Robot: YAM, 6 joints.
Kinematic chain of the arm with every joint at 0, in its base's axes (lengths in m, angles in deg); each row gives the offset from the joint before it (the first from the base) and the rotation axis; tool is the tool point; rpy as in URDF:
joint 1: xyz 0 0 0.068 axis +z
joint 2: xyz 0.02 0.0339 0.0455 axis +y
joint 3: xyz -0.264 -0.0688 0 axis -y
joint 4: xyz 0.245 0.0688 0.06 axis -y
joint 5: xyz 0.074 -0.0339 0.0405 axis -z
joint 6: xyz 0.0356 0 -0.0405 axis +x
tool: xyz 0 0 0 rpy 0 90 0
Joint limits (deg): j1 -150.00..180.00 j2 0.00..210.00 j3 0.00..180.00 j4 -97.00..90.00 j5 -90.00..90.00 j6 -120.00..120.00
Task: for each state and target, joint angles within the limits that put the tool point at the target. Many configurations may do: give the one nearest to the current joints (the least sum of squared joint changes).
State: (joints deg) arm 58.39 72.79 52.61 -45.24 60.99 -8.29
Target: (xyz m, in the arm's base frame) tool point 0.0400 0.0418 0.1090
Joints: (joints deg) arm 74.44 69.88 11.96 -69.73 50.12 -8.29
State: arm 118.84 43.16 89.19 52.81 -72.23 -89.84
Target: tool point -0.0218 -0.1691 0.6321
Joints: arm 93.69 46.24 114.29 49.40 -66.49 -89.84
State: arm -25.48 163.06 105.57 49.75 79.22 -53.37
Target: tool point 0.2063 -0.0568 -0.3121
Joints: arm -6.04 203.15 83.26 42.96 77.64 -53.37
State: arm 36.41 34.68 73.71 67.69 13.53 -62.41
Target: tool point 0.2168 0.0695 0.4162
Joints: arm 20.28 62.29 47.18 58.95 16.21 -62.41
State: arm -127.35 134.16 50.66 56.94 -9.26 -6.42
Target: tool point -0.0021 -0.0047 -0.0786
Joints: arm -128.09 173.88 10.90 39.28 -2.01 -6.42
